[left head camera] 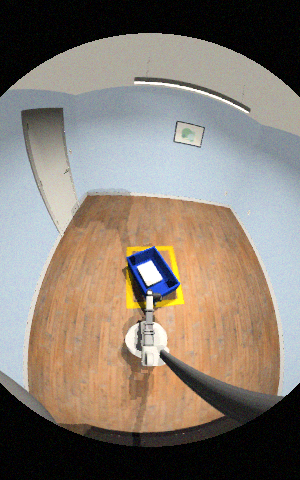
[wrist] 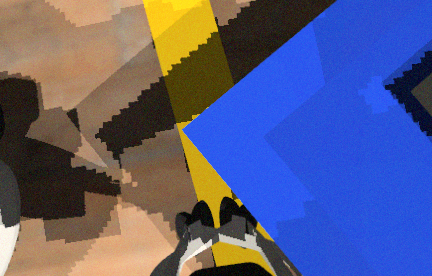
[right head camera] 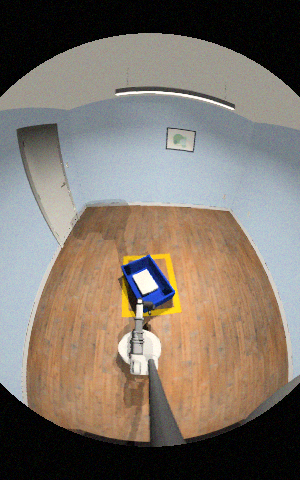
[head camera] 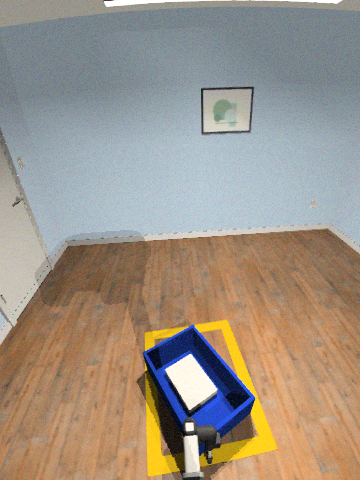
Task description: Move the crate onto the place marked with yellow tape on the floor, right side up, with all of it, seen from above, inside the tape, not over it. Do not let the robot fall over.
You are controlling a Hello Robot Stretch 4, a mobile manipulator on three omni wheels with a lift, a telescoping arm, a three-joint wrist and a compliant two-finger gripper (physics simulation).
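Places are measured from the robot's base along level axes (x ahead, y left, z up), in millimetres.
Where they show: gripper, fingertip midpoint: (left head camera: pixel 154 303) (wrist: pixel 215 215) (head camera: pixel 208 456).
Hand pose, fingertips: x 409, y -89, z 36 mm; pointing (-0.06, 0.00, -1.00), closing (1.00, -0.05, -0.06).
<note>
Each offset is from my fingertips to the top centre of the thing.
The blue crate @(dx +366, dy +40, dz +156 mm) (head camera: pixel 215 367) (left head camera: pixel 162 267) (right head camera: pixel 157 275) (wrist: pixel 325 175) is right side up and turned at an angle to the yellow tape rectangle (head camera: pixel 238 360) (left head camera: pixel 174 262) (right head camera: pixel 170 270) (wrist: pixel 182 25). In the head view its left and right corners overlap the side strips. In the wrist view one corner covers the tape's width. A white block @(dx +408, dy +64, dz +7 mm) (head camera: pixel 190 380) (left head camera: pixel 149 273) (right head camera: pixel 145 282) lies inside the crate. My gripper (wrist: pixel 215 215) is shut and empty, over the tape close beside the crate's wall. Its fingertips are largely hidden in the head views.
The arm (head camera: pixel 191 452) reaches out to the crate's near end. My round white base (left head camera: pixel 131 339) (right head camera: pixel 125 345) stands just short of the tape's near side. A door (head camera: pixel 22 240) is at the left, and a blue wall (head camera: pixel 125 150) with a framed picture (head camera: pixel 227 110) is behind.
</note>
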